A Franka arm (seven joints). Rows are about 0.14 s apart.
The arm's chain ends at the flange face. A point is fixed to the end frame.
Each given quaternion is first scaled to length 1.
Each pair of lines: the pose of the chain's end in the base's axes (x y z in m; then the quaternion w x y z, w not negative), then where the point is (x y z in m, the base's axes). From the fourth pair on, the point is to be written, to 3 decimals.
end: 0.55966 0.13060 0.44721 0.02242 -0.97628 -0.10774 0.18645
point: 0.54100 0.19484 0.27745
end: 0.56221 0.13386 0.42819 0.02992 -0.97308 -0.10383 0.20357
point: 0.53798 0.19992 0.25984
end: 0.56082 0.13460 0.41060 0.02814 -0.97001 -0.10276 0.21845
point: 0.53154 0.19951 0.24261
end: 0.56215 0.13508 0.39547 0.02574 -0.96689 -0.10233 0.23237
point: 0.528 0.199 0.228
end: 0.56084 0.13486 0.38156 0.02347 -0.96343 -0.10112 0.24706
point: 0.522 0.197 0.215
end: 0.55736 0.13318 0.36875 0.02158 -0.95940 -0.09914 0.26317
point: 0.513 0.194 0.203
